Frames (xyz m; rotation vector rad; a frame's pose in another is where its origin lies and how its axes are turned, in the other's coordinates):
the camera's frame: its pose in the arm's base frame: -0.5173 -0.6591 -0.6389 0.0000 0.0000 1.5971
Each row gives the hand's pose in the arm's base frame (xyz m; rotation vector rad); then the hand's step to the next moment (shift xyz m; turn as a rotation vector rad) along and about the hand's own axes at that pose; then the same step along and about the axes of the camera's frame.
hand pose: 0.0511 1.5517 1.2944 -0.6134 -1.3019 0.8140
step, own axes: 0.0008 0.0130 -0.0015 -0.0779 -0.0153 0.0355
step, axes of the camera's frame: 0.0084 0.0005 -0.0101 -0.0726 0.0393 -0.0273
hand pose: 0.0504 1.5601 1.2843 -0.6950 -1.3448 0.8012
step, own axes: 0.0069 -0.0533 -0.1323 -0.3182 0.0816 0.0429
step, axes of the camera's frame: -0.0255 -0.1365 0.0333 -0.2162 0.0713 -0.2407
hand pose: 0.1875 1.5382 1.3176 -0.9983 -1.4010 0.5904
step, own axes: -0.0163 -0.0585 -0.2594 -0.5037 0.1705 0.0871
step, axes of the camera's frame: -0.1060 -0.2340 0.0704 -0.3173 0.1220 -0.4181
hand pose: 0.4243 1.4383 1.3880 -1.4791 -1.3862 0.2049
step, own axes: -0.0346 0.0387 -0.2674 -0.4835 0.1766 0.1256
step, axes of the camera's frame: -0.1715 -0.1997 0.0701 -0.2781 0.1383 -0.4293
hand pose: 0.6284 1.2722 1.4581 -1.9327 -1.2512 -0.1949
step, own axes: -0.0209 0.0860 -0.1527 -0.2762 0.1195 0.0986
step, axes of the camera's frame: -0.1390 -0.0996 0.0437 -0.1439 0.0709 -0.2731
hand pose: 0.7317 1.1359 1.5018 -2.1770 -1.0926 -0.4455
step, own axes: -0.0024 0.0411 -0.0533 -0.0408 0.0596 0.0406
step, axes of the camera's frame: -0.0567 -0.0296 0.0210 -0.0227 -0.0235 -0.0761
